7 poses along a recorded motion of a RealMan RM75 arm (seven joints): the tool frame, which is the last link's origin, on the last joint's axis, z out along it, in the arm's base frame.
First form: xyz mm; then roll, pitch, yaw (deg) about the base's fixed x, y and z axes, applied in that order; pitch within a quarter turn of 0, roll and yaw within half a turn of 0.
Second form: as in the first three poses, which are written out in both.
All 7 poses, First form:
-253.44 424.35 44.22 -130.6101 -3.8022 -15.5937
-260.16 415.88 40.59 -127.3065 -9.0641 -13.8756
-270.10 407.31 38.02 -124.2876 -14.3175 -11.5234
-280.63 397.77 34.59 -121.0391 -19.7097 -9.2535
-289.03 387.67 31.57 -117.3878 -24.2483 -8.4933
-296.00 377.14 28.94 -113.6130 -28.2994 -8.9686
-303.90 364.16 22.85 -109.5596 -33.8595 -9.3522
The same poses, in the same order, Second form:
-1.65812 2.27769 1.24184 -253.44 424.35 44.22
-1.76874 2.21244 1.20915 -260.16 415.88 40.59
-1.87040 2.14820 1.20263 -270.10 407.31 38.02
-1.96682 2.07763 1.20906 -280.63 397.77 34.59
-2.04026 2.00361 1.21292 -289.03 387.67 31.57
-2.10207 1.93123 1.20991 -296.00 377.14 28.94
-2.18955 1.85252 1.21214 -303.90 364.16 22.85

